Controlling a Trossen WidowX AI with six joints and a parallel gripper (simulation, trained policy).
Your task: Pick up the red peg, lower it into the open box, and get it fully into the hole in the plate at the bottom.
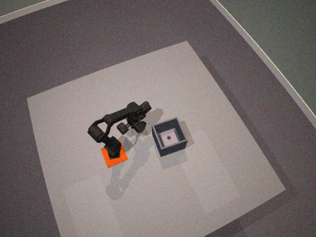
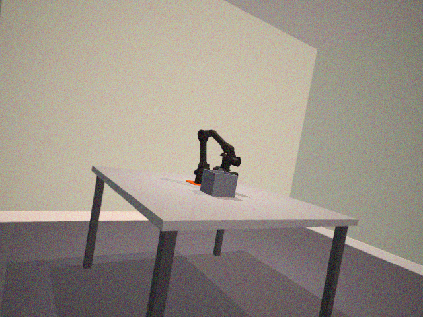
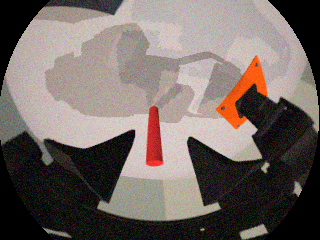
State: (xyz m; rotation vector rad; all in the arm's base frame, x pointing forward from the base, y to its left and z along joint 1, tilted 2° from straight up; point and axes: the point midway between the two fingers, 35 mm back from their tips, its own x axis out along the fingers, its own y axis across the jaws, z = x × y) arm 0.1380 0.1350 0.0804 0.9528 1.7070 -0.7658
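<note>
The red peg lies 10 mm ahead of my gripper tip. The rest, counted from my gripper tip: pale plate 210 mm ahead, 150 mm to the right.
</note>
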